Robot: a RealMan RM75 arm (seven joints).
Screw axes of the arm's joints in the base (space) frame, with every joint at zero. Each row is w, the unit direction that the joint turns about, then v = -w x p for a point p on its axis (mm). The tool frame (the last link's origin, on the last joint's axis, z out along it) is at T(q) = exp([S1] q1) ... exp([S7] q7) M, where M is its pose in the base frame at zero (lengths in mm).
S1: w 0 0 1 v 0 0 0
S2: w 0 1 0 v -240.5 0 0
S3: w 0 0 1 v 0 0 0
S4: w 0 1 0 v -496.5 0 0
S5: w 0 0 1 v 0 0 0
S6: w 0 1 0 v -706.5 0 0
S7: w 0 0 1 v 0 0 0
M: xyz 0 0 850.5 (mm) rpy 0 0 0 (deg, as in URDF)
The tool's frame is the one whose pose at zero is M.
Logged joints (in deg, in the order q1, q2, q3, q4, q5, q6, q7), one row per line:
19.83, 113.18, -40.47, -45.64, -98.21, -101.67, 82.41
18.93, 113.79, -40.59, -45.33, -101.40, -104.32, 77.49
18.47, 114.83, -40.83, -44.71, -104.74, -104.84, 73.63
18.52, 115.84, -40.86, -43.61, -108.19, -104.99, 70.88
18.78, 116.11, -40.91, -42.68, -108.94, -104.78, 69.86
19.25, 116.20, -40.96, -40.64, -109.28, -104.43, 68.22
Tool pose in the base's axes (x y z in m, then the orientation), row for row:
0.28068, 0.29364, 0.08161, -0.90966, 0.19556, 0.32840, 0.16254
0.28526, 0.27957, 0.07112, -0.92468, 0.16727, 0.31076, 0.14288
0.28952, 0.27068, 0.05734, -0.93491, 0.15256, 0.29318, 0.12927
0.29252, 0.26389, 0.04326, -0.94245, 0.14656, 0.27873, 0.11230
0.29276, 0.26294, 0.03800, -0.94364, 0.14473, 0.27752, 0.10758
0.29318, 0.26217, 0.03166, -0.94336, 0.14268, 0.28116, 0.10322
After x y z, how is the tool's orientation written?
As a quaternion, x y z w.
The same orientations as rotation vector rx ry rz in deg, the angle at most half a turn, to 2 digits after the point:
-148.70, 31.97, 53.68
-152.82, 27.64, 51.36
-155.70, 25.41, 48.83
-158.49, 24.65, 46.87
-159.12, 24.41, 46.80
-159.48, 24.12, 47.53

